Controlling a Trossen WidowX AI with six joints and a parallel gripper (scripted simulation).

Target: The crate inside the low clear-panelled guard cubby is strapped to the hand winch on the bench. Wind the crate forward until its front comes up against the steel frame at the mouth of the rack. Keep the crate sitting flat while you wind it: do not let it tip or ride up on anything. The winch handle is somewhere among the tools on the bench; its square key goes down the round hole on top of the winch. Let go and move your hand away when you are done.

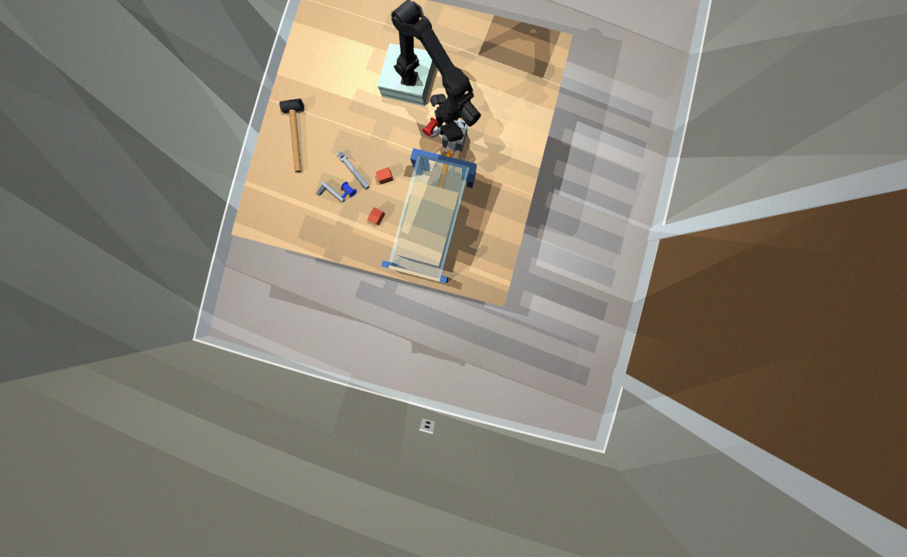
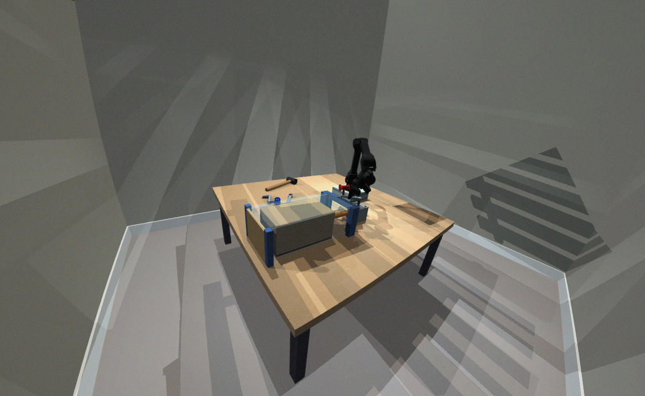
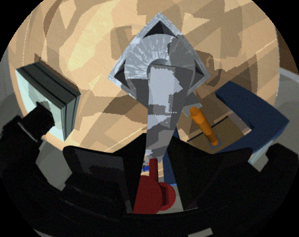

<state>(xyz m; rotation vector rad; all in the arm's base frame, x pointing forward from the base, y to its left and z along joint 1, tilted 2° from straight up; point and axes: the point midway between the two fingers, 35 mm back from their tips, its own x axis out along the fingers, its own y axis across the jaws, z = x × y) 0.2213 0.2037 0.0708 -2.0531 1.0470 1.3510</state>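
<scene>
Now: gripper tip 20 mm short of the red knob, 30 mm to the left of it and 50 mm below it. From my gripper tip the other things lie so: orange strap 30 mm ahead, 50 mm to the left, 60 mm below; winch handle 20 mm above; grey winch 50 mm behind, 40 mm to the left, 90 mm below.
</scene>
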